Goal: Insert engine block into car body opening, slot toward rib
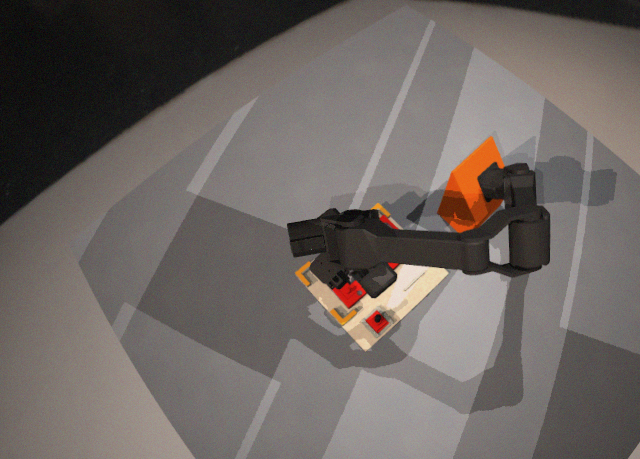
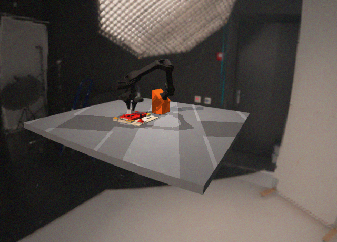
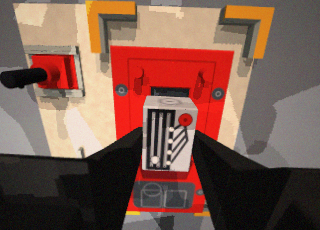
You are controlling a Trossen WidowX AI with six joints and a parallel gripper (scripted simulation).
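Right now my gripper tip is 1 cm above the engine block. Round my gripper tip: beige board: 5 cm below, 2 cm behind, 1 cm to the left.
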